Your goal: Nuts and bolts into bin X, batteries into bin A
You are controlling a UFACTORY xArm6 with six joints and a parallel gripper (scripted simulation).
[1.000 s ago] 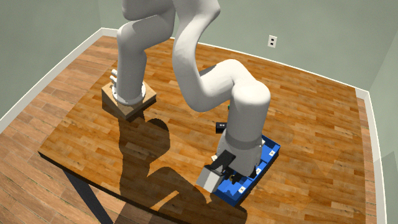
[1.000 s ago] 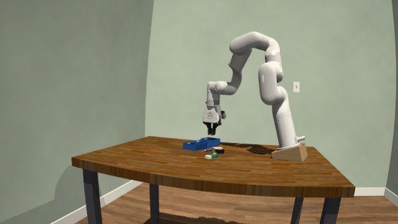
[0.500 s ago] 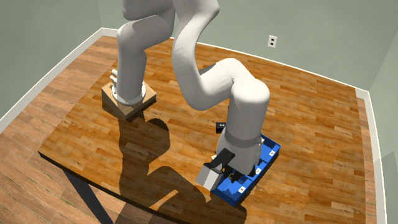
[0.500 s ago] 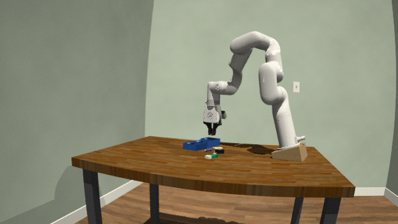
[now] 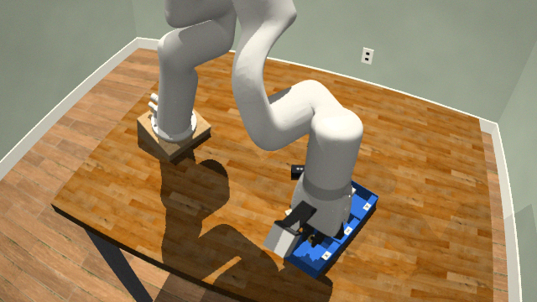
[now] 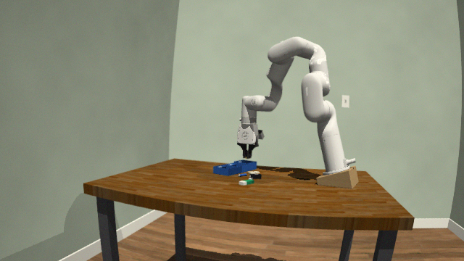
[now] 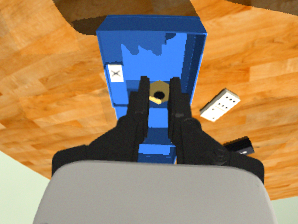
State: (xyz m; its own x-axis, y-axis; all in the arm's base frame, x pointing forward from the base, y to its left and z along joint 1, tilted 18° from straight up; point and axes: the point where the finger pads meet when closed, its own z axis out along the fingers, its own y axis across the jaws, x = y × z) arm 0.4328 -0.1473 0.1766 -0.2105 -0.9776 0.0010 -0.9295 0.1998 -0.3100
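The blue battery is 4 cm behind my hand, 18 cm to the left of it and 7 cm below it. Also, from my hand: brass nut 2 cm below; blue bin 3 cm ahead, 8 cm to the left, 6 cm below; white domino 7 cm behind, 9 cm to the left, 7 cm below.
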